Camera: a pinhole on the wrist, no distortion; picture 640 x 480 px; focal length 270.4 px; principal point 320.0 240.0 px. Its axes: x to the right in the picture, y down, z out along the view. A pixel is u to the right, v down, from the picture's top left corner.
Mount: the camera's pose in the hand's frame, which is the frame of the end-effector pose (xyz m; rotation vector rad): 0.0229 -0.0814 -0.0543 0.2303 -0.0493 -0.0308
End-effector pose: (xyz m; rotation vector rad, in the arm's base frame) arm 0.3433 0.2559 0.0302 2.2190 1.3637 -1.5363
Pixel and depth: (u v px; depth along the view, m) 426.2 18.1 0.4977
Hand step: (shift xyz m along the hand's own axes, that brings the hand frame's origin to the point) 0.1818 -0.5991 0.3450
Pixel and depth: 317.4 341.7 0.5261
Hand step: -0.0048 -0.0083 0.5023
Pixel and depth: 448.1 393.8 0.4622
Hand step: 0.2238 0.0614 0.4652
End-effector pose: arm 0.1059 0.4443 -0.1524 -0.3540 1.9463 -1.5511
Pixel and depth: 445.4 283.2 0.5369
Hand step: 0.2455 -0.1290 0.4987
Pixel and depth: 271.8 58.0 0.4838
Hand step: -0.0966 -0.5052 0.3377
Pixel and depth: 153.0 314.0 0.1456
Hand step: -0.0735 -0.0725 0.0923
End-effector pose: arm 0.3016 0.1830 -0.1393 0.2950 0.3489 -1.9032
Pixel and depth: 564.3 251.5 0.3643
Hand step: 0.3328 -0.1611 0.3184
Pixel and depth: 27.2 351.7 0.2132
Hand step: -0.2165 -0.0358 0.1627
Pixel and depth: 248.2 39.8 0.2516
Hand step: -0.0616 -0.3175 0.1447
